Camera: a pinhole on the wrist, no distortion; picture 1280 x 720 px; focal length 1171.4 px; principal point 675.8 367.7 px. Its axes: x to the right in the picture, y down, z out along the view. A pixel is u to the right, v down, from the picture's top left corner.
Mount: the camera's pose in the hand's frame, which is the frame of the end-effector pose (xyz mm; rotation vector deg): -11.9 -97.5 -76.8 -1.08 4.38 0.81
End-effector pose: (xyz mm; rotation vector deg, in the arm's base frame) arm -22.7 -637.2 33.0 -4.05 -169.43 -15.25
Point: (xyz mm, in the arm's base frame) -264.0 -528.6 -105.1
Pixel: outside the picture
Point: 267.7 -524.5 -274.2
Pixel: outside the picture
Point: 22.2 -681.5 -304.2
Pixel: 299.9 345.1
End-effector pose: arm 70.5 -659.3 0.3 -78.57 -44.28 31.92
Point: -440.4 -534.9 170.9
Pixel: 150.4 137.0
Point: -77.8 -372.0 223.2
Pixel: 1085.4 51.8
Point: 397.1 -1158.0 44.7
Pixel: behind the camera
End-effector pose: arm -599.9 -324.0 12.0 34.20 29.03 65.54
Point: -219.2 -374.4 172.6
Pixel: 792.2 164.2
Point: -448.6 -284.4 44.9
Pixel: 1161.8 501.7
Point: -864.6 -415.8 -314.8
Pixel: behind the camera
